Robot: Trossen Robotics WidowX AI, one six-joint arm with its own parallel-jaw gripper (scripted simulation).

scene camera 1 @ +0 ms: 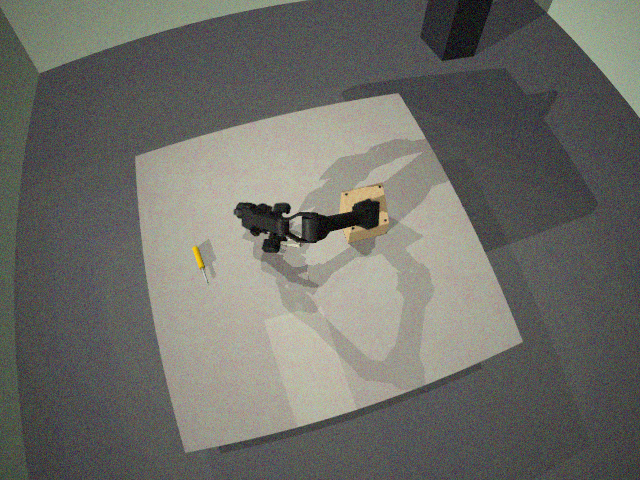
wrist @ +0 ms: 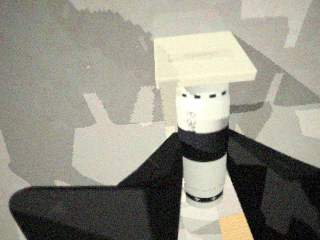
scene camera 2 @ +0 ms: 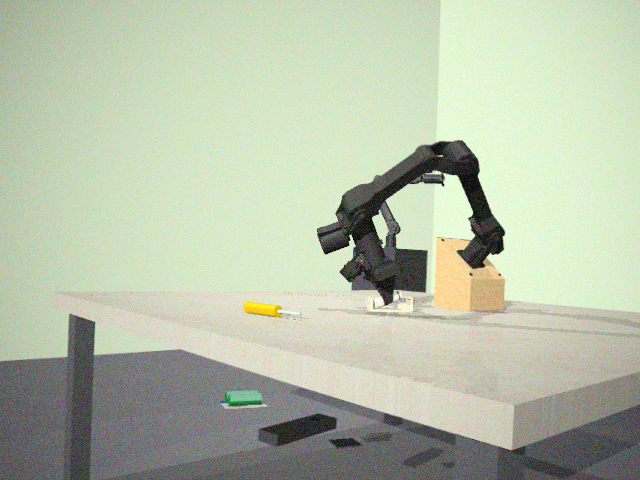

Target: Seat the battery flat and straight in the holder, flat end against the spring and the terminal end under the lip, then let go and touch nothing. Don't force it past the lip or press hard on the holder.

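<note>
Gripper [scene camera 2: 388,302]. Gripper [wrist: 201,138], battery [wrist: 202,111].
</note>
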